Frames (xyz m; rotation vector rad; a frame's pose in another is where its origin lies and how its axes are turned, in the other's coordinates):
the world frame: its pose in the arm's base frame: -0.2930 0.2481 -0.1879 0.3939 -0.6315 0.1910
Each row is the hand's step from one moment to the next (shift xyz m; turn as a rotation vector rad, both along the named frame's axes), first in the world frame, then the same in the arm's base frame.
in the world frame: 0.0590 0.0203 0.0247 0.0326 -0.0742 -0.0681
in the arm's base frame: 0.0276 0.0114 0.0601 0.0839 -0.0375 -0.0525
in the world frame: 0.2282 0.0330 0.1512 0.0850 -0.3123 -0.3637
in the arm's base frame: 0.0904 -0.0201 0.2597 0.3530 -0.1287 -0.3096
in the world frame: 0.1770 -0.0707 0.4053 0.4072 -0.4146 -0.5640
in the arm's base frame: -0.0561 -0.2223 0.3848 0.7455 -0.1213 -0.2921
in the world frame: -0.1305 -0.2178 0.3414 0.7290 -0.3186 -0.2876
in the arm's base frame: -0.2228 -0.3463 0.1071 0.8247 -0.1309 0.1355
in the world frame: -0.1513 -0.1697 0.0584 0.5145 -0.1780 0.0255
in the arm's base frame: -0.1018 -0.1866 -0.0995 0.4461 -0.1443 0.2779
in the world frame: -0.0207 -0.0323 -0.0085 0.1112 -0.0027 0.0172
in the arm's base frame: -0.0025 -0.0270 -0.0285 0.0797 -0.0035 0.0794
